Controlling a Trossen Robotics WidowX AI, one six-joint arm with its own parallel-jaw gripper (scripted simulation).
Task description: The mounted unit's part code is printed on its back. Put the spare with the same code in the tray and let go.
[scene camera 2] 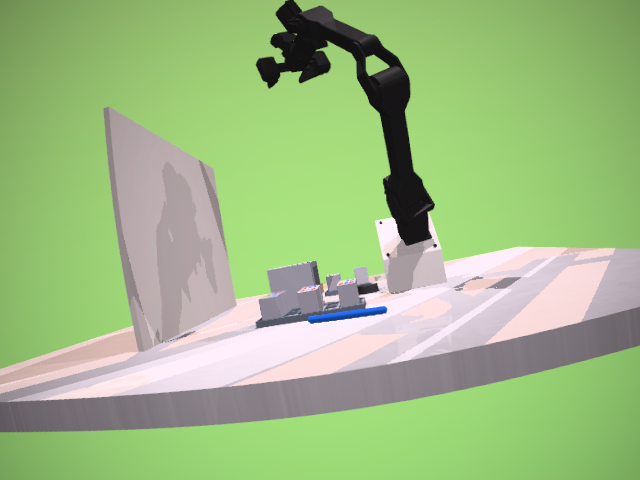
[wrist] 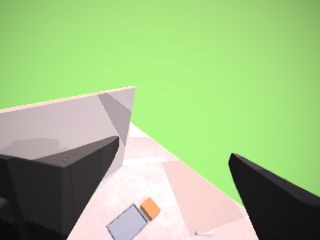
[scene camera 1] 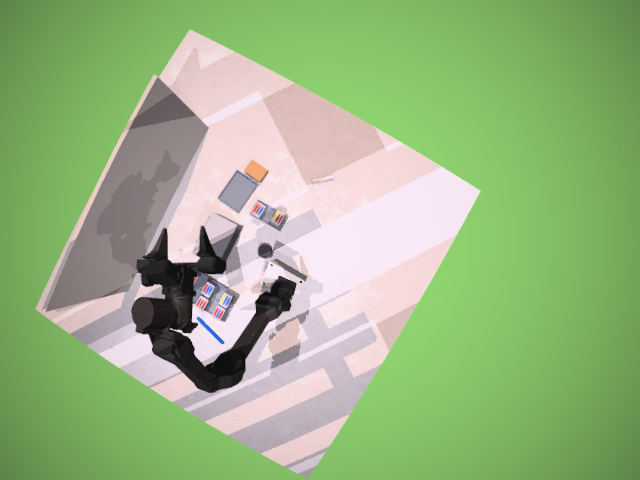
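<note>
Dark rack [scene camera 2: 294, 315]. Grey tray [scene camera 1: 239, 189]. Mounted unit [scene camera 1: 222, 232], [scene camera 2: 292, 278]. Grey wall panel [scene camera 1: 148, 163], [scene camera 2: 171, 240]. Gripper [scene camera 1: 183, 227], [scene camera 2: 284, 84], [wrist: 173, 149]: open, holds nothing.
</note>
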